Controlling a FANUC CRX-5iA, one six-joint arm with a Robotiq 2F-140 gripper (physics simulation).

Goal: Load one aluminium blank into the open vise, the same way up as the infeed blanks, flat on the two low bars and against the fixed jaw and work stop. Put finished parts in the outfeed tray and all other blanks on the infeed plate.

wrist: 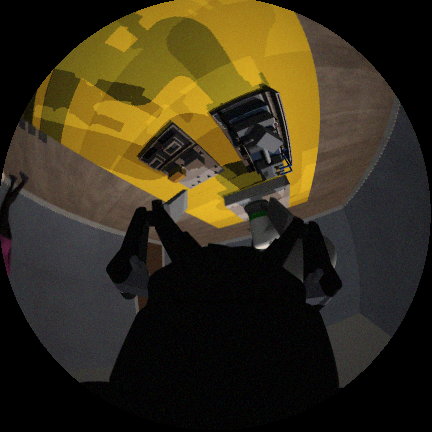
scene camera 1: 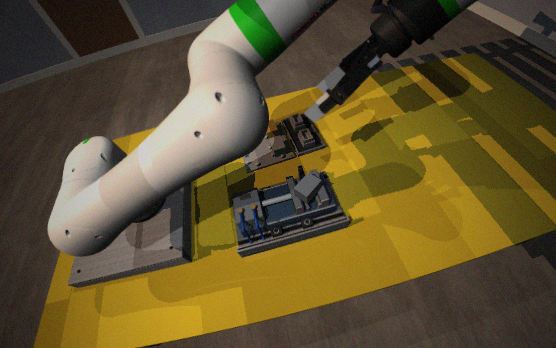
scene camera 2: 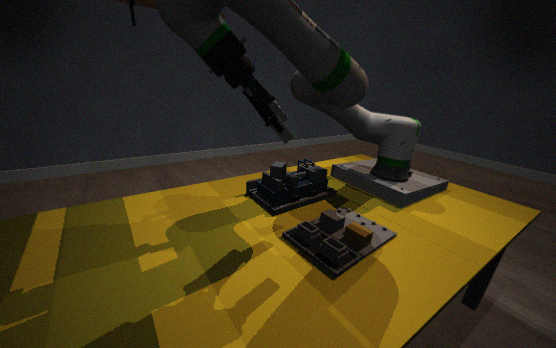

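Note:
My gripper (scene camera 1: 323,96) (scene camera 2: 283,123) (wrist: 227,201) is open and empty, high above the table and apart from the blocks. A grey blank (scene camera 1: 308,185) (scene camera 2: 278,169) (wrist: 271,141) sits tilted and askew on top of the jaws of the vise (scene camera 1: 247,203) (scene camera 2: 316,173), not flat between them. On the infeed plate (scene camera 1: 261,161) (scene camera 2: 384,234) (wrist: 204,173) are a grey block (scene camera 2: 332,220) and an orange-brown block (scene camera 2: 359,234) (wrist: 176,174). In the outfeed tray (scene camera 2: 333,273) stand two parts with square pockets, one part (scene camera 1: 305,135) (scene camera 2: 335,249) (wrist: 172,145) beside the other part (scene camera 1: 297,120) (scene camera 2: 307,231).
The arm's base plate (scene camera 1: 125,265) (scene camera 2: 415,192) stands beyond the hose end of the vise. Blue hoses (scene camera 1: 257,223) rise at that end. The large white arm link (scene camera 1: 200,125) partly covers the infeed plate in scene camera 1. A person's legs (wrist: 6,212) show at the wrist view's left edge.

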